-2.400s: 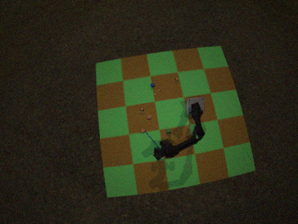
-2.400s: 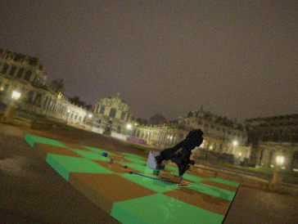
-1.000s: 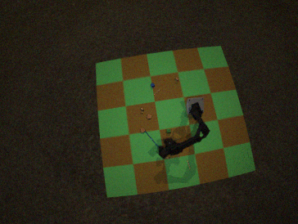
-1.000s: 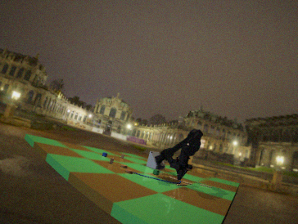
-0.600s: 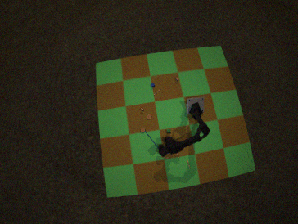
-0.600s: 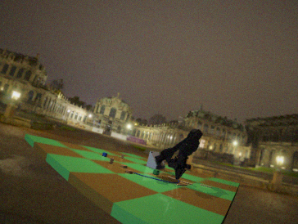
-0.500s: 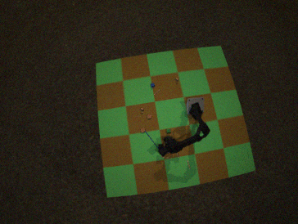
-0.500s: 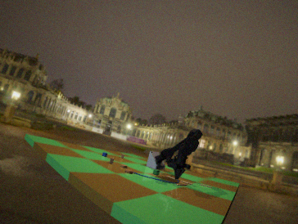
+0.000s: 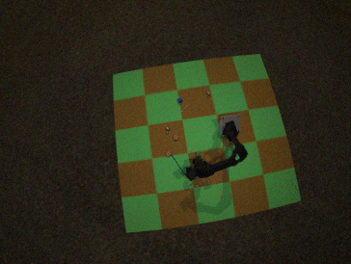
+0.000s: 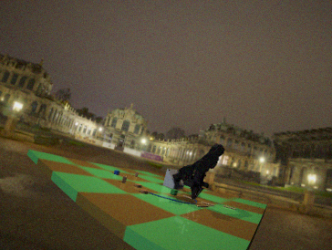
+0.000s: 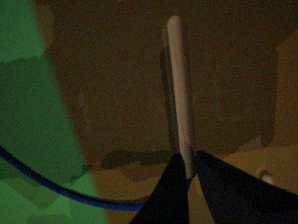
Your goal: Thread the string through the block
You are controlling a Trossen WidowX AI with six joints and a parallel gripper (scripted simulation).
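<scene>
Now: the green block 13 cm to the right of my gripper tip and 3 cm behind it. The rest, counted from my gripper tip: thin wooden stick 1 cm to the right; then blue object 58 cm to the right, 2 cm behind; then round wooden button 20 cm to the right, 17 cm ahead, 1 cm below.
</scene>
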